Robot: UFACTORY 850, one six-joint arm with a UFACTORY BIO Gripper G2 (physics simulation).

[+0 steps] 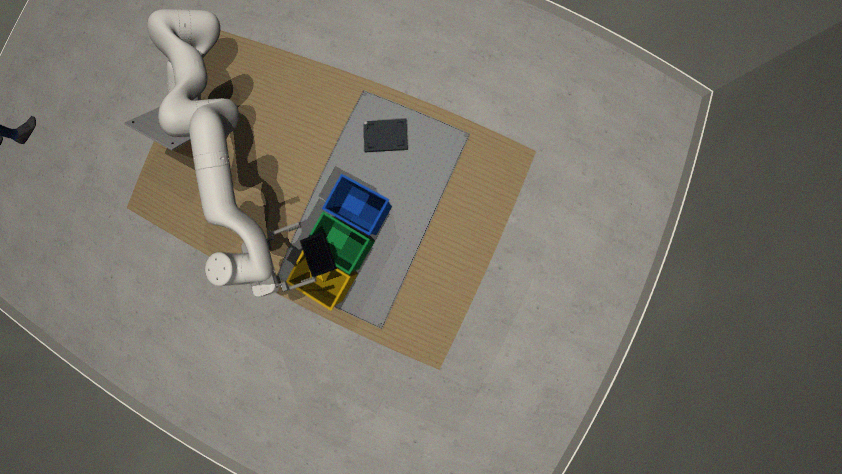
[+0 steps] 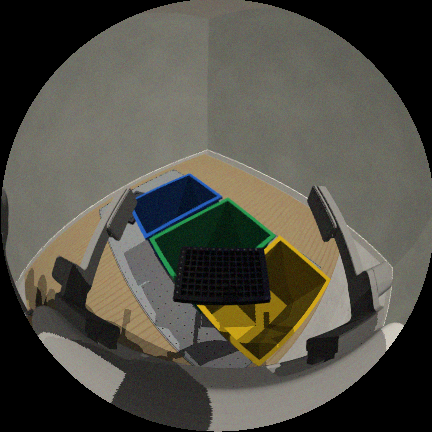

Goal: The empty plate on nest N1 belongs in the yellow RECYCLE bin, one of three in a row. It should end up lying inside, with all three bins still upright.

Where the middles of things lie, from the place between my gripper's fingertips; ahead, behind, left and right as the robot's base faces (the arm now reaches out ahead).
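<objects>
Black plate (image 1: 318, 255), 130 mm below my hand, 10 mm to the right of it. Green bin (image 1: 349, 247), 230 mm below my hand, 30 mm ahead of it, 50 mm to the left of it. Yellow bin (image 1: 330, 289), 230 mm below my hand, 30 mm ahead of it, 90 mm to the right of it. Blue bin (image 1: 350, 201), 230 mm below my hand, 30 mm ahead of it, 190 mm to the left of it.
</objects>
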